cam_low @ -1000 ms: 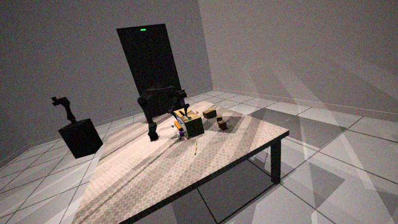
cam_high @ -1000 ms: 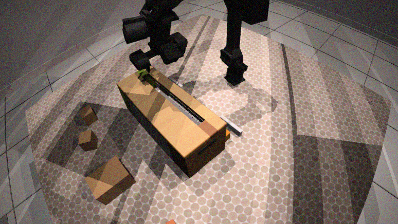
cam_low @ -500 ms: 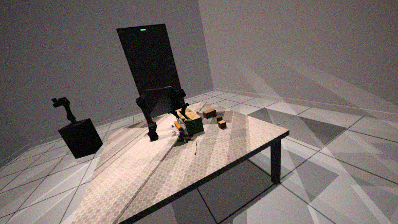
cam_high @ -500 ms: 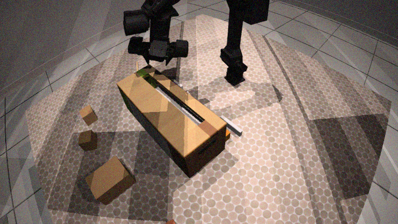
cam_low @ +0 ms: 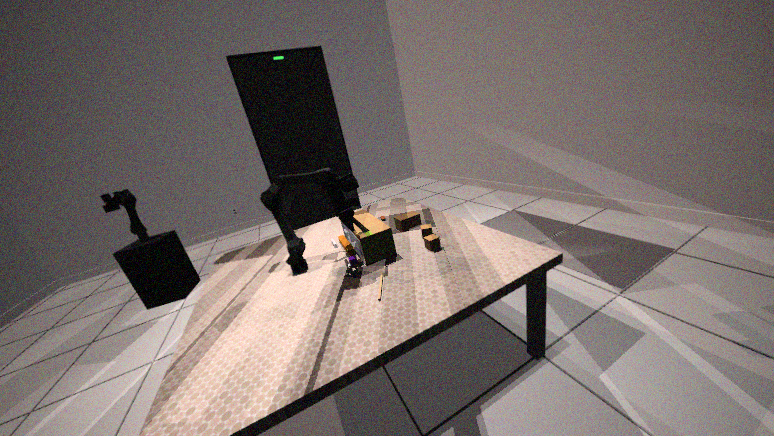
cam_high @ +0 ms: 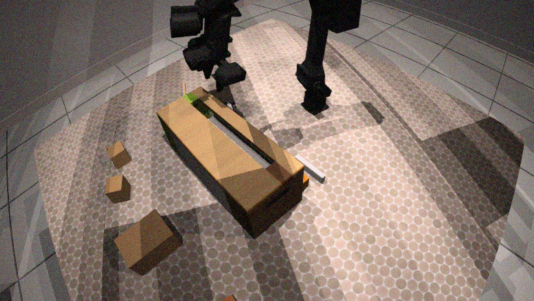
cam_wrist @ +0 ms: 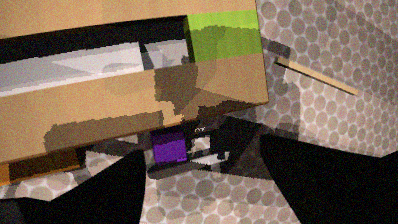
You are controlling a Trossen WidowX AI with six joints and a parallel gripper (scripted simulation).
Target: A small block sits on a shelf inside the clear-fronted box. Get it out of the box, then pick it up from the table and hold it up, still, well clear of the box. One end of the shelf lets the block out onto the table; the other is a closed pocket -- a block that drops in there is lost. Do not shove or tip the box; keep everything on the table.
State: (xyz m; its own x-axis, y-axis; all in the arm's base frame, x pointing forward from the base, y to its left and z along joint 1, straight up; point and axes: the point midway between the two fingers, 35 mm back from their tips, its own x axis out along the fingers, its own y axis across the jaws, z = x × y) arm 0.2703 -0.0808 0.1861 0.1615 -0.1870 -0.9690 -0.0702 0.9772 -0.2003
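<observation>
The purple block lies 140 mm below my gripper tip and 30 mm behind it. From my gripper tip the other things lie so: thin stick: 230 mm to the right, 150 mm below, 40 mm ahead; box: 140 mm to the left, 90 mm below, 20 mm ahead.
</observation>
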